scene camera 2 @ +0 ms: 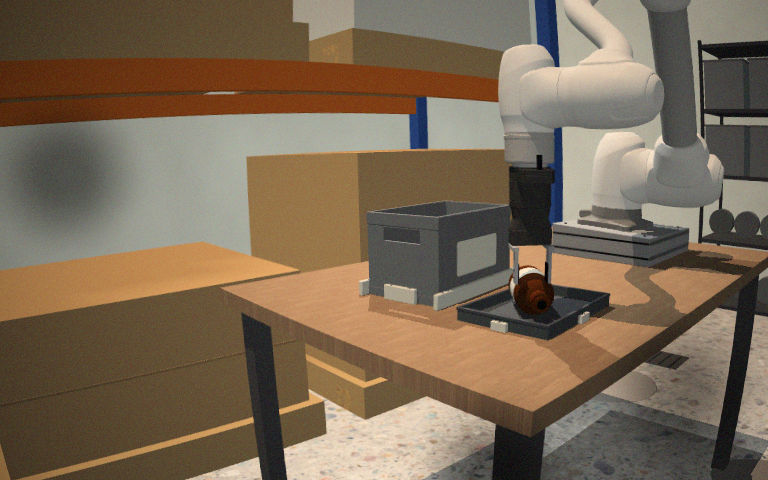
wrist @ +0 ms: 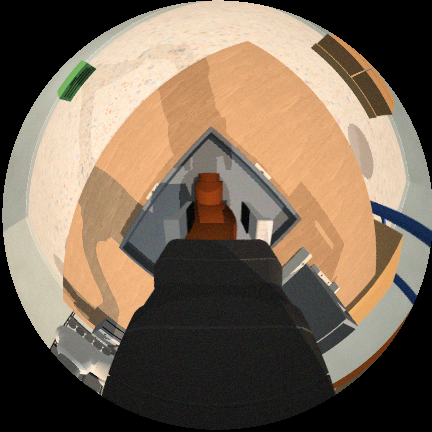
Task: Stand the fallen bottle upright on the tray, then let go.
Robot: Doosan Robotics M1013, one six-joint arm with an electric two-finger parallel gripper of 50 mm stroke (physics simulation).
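Seen in the pictures: gripper, fingertip midpoint: (scene camera 2: 531, 282) (wrist: 217, 210); arm's base at its link origin: (scene camera 2: 615, 225).
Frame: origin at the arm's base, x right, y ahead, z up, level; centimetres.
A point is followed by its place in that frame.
Observation:
The brown bottle (scene camera 2: 533, 294) {x -24.8, y 73.3, z -2.5 cm} (wrist: 209, 194) {x -25.3, y 72.6, z -2.1 cm} lies on its side in the dark grey tray (scene camera 2: 526, 328) {x -27.9, y 78.8, z -6.7 cm} (wrist: 250, 191) {x -21.2, y 76.8, z -7.4 cm}. In the scene view its neck points toward the camera; in the wrist view its neck points up the picture. A white label band shows in the scene view. My gripper (scene camera 2: 531, 280) {x -23.5, y 72.2, z -0.8 cm} (wrist: 217, 210) {x -23.5, y 72.2, z -0.8 cm} points down and is open, with one finger on each side of the bottle's body. In the wrist view a gap shows between the bottle and the right finger. The bottle's rear part is hidden behind the gripper body in the wrist view.
A tall grey crate (scene camera 2: 404, 260) {x 3.7, y 78.6, z 0.4 cm} (wrist: 320, 300) {x -4.4, y 75.6, z 3.7 cm} stands beside the tray, with pale stop blocks (scene camera 2: 400, 293) {x 3.7, y 79.8, z -6.1 cm} around its base. The wooden table's (scene camera 2: 339, 322) {x 0.3, y 96.8, z -7.9 cm} near corner lies in front of the tray. The robot's base plinth (scene camera 2: 620, 243) {x -9.6, y 14.2, z -2.7 cm} is at the back right. Large cardboard boxes (scene camera 2: 303, 209) stand behind.

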